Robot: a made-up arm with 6 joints.
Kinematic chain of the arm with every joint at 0, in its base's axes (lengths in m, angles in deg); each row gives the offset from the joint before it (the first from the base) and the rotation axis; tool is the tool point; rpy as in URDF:
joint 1: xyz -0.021 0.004 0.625 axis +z
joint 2: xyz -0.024 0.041 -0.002 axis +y
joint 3: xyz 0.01 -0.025 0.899 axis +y
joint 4: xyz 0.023 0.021 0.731 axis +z
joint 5: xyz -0.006 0 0.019 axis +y
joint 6: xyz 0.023 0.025 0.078 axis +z
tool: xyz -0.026 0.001 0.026 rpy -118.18 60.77 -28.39
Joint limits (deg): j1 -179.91..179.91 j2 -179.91..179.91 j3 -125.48..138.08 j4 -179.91..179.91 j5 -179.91..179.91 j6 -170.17..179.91
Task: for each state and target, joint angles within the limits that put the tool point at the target. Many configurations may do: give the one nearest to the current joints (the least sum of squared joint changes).
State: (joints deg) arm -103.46 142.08 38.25 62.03 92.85 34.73
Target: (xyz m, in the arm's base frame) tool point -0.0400 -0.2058 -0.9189
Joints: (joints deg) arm -130.77 154.10 34.91 54.23 89.58 36.26
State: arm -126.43 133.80 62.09 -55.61 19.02 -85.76
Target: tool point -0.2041 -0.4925 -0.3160
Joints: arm -112.70 99.92 96.59 -53.24 23.48 -86.52
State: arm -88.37 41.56 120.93 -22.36 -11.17 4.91
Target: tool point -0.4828 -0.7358 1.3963
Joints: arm -126.57 2.66 95.67 -20.40 -12.86 6.24
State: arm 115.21 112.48 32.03 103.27 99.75 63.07
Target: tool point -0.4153 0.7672 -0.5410
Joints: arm 108.82 119.92 51.80 101.04 104.28 64.35
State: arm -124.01 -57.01 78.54 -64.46 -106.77 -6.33
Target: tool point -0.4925 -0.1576 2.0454
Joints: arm -177.92 -2.65 49.18 -56.74 -90.11 -4.70
